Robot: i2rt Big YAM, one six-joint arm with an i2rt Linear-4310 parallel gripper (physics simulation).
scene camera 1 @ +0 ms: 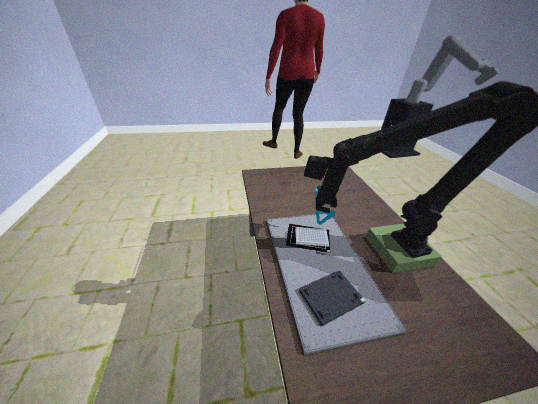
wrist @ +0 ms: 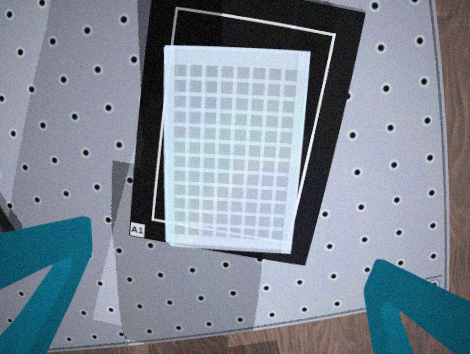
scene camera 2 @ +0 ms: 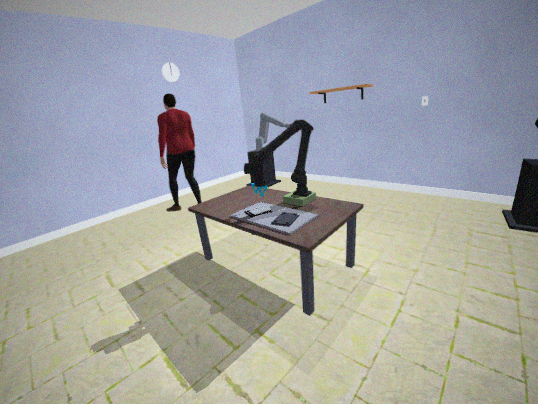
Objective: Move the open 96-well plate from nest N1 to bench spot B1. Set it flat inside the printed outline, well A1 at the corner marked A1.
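Frame: origin at the arm's base, x ahead, y left, z up, level; metres.
Seen in the pictures: gripper, fingertip midpoint: [scene camera 1: 318, 215] [wrist: 231, 256] [scene camera 2: 259, 195]; arm's base, link origin: [scene camera 1: 409, 243] [scene camera 2: 302, 193].
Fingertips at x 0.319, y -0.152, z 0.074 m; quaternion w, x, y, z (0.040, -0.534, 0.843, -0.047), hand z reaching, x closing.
Note:
Offsets run from my fingertips to a thing's top centre. "pt": to the spot under its first point. Level surfaces: height alone.
The white 96-well plate @[dy +0.002, dx +0.012, dz -0.098 m] [scene camera 1: 312, 236] [scene camera 2: 258, 210] [wrist: 232, 150] lies on the black mat @[dz -0.112 m] [wrist: 324, 140] at the far end of the board. It is turned relative to the white printed outline @[pt dy -0.078, dx +0.064, dz -0.112 m] [wrist: 335, 34] and crosses its lower edge in the wrist view. The A1 label @[pt dy +0.083, dx -0.022, dz -0.112 m] [wrist: 137, 230] is at the mat's lower left corner. Which plate corner is A1 cannot be read. The dark nest @[dy +0.251, dx +0.059, dz -0.096 m] [scene camera 1: 331, 297] [scene camera 2: 286, 219] stands nearer scene camera 1, with no plate on it. My gripper [scene camera 1: 325, 216] [scene camera 2: 259, 190] [wrist: 231, 256] is open and empty, above the mat's lower end in the wrist view.
The grey perforated board [scene camera 1: 345, 330] [wrist: 380, 232] lies on the brown table @[dz -0.127 m] [scene camera 1: 430, 345] [scene camera 2: 335, 215]. The arm's green base block [scene camera 1: 407, 262] [scene camera 2: 300, 200] stands beside it. A person in red [scene camera 1: 300, 45] [scene camera 2: 176, 130] and a grey arm [scene camera 1: 438, 62] are behind the table.

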